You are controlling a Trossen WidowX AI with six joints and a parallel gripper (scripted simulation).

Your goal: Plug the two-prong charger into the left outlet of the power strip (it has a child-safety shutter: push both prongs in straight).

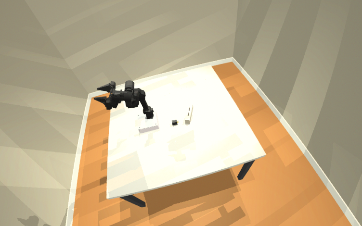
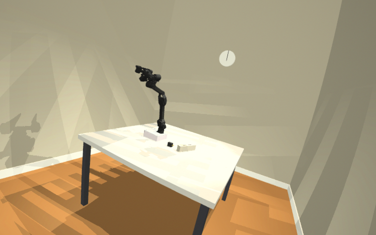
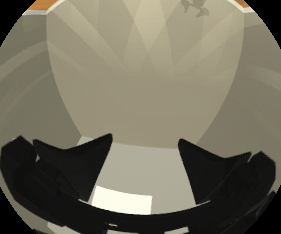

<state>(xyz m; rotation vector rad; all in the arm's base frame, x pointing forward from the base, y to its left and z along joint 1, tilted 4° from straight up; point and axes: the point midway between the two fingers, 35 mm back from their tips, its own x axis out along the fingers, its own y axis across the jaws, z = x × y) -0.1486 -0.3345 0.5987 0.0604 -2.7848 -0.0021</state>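
Right now my gripper tip is 680 mm above the dark two-prong charger, 380 mm short of it and 220 mm to the right of it.
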